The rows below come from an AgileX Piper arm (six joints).
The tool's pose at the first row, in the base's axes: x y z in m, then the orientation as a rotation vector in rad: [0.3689, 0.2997, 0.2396, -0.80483, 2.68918, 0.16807]
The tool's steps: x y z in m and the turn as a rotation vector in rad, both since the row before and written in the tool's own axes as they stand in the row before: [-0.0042, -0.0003, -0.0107, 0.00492, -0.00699, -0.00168]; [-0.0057, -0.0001, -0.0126, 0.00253, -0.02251, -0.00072]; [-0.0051, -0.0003, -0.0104, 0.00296, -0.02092, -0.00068]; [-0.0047, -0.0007, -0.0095, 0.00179, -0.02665, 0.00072]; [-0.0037, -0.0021, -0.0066, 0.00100, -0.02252, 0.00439]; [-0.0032, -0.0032, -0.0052, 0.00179, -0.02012, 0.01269]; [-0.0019, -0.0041, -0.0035, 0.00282, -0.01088, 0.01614]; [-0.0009, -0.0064, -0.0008, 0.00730, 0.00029, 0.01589]
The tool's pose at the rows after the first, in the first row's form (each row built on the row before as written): [0.3694, 0.2994, 0.2511, -0.80355, 2.68128, 0.16351]; [0.3703, 0.2997, 0.2649, -0.79721, 2.65959, 0.16797]; [0.3713, 0.2998, 0.2764, -0.79114, 2.63935, 0.17123]; [0.3723, 0.2995, 0.2870, -0.78198, 2.61448, 0.17836]; [0.3740, 0.2981, 0.2945, -0.76956, 2.59513, 0.18604]; [0.3763, 0.2957, 0.3005, -0.74699, 2.58143, 0.19424]; [0.3786, 0.2923, 0.3044, -0.72234, 2.57763, 0.19909]; [0.3823, 0.2871, 0.3054, -0.69949, 2.58376, 0.19451]
